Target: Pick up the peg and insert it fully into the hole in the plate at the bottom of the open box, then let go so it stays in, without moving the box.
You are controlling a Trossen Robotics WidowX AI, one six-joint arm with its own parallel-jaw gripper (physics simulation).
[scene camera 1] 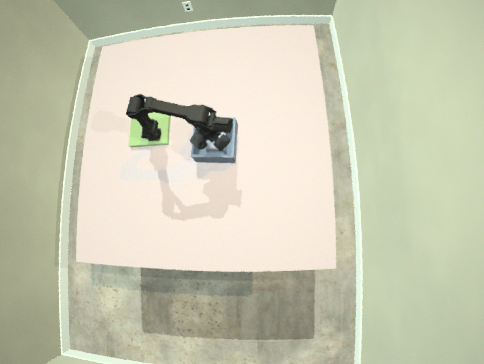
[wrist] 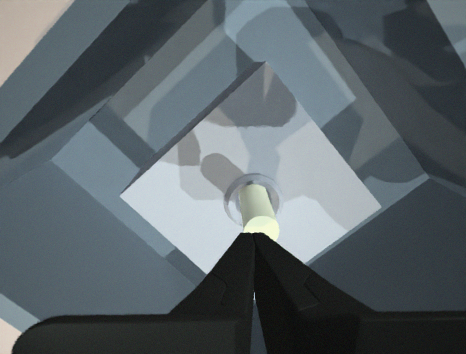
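Seen in the pictures: gripper, fingertip midpoint: (scene camera 1: 213,137) (wrist: 251,244); arm's base, origin of the base link: (scene camera 1: 154,134).
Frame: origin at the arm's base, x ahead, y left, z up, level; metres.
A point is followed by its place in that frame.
The pale yellow peg (wrist: 258,210) @(z 0.058, x 0.312, y -0.052 m) stands in the ringed hole of the light grey plate (wrist: 165,205) @(z 0.033, x 0.349, y -0.074 m), part of its length showing above the plate; how deep it sits I cannot tell. The plate lies at the bottom of the open blue-grey box (scene camera 1: 235,145) @(z 0.027, x 0.411, y -0.074 m) (wrist: 75,220) @(z 0.013, x 0.401, y -0.098 m). My gripper (wrist: 251,244) @(z 0.072, x 0.320, y -0.050 m) is shut with nothing between its fingers. In the wrist view its fingertips overlap the near edge of the peg's top; whether they touch it I cannot tell. In the scene view the peg is hidden by the arm's wrist.
The black arm (scene camera 1: 172,108) @(z 0.380, x 0.229, y -0.048 m) stands on a green square base (scene camera 1: 162,140) @(z -0.001, x 0.046, y -0.032 m) left of the box and reaches over the box's rear wall. The box walls surround the plate on all sides. Both stand on a pale pink surface (scene camera 1: 280,210) @(z -0.025, x 0.615, y -0.360 m).
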